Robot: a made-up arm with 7 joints. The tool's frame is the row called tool.
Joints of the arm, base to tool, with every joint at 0 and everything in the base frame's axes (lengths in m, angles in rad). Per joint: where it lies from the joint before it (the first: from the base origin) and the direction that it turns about. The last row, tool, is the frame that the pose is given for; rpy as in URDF.
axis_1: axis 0 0 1 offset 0.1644 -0.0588 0.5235
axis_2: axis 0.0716 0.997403 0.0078 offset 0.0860 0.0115 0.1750
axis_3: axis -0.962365 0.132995 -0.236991 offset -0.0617 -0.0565 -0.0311
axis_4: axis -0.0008 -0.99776 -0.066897 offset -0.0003 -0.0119 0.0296
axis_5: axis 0 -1 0 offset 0.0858 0.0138 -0.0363
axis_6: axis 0 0 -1 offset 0.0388 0.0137 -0.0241
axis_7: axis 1 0 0 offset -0.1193 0.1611 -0.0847
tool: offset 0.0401 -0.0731 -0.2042 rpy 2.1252 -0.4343 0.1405
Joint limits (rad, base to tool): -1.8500..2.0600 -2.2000..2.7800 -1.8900..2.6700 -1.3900..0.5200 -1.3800..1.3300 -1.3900..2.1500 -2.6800..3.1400
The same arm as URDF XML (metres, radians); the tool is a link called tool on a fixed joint. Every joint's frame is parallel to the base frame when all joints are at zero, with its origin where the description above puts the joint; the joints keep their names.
<robot name="arm">
<joint name="tool_joint" type="fixed"><parent link="link7"/><child link="tool"/><origin xyz="0.0401 -0.0731 -0.2042" rpy="2.1252 -0.4343 0.1405"/></joint>
<joint name="axis_7" type="revolute"><parent link="link6"/><child link="link7"/><origin xyz="-0.1193 0.1611 -0.0847"/><axis xyz="1 0 0"/><limit lower="-2.68" upper="3.14"/></joint>
<joint name="axis_6" type="revolute"><parent link="link5"/><child link="link6"/><origin xyz="0.0388 0.0137 -0.0241"/><axis xyz="0 0 -1"/><limit lower="-1.39" upper="2.15"/></joint>
<joint name="axis_5" type="revolute"><parent link="link4"/><child link="link5"/><origin xyz="0.0858 0.0138 -0.0363"/><axis xyz="0 -1 0"/><limit lower="-1.38" upper="1.33"/></joint>
<joint name="axis_4" type="revolute"><parent link="link3"/><child link="link4"/><origin xyz="-0.0003 -0.0119 0.0296"/><axis xyz="-0.0008 -0.99776 -0.066897"/><limit lower="-1.39" upper="0.52"/></joint>
<joint name="axis_3" type="revolute"><parent link="link2"/><child link="link3"/><origin xyz="-0.0617 -0.0565 -0.0311"/><axis xyz="-0.962365 0.132995 -0.236991"/><limit lower="-1.89" upper="2.67"/></joint>
<joint name="axis_2" type="revolute"><parent link="link1"/><child link="link2"/><origin xyz="0.086 0.0115 0.175"/><axis xyz="0.0716 0.997403 0.0078"/><limit lower="-2.2" upper="2.78"/></joint>
<joint name="axis_1" type="revolute"><parent link="base"/><child link="link1"/><origin xyz="0.1644 -0.0588 0.5235"/><axis xyz="0 0 1"/><limit lower="-1.85" upper="2.06"/></joint>
<link name="base"/>
<link name="link1"/>
<link name="link2"/>
<link name="link3"/>
<link name="link4"/>
<link name="link5"/>
<link name="link6"/>
<link name="link7"/>
<link name="tool"/>
</robot>

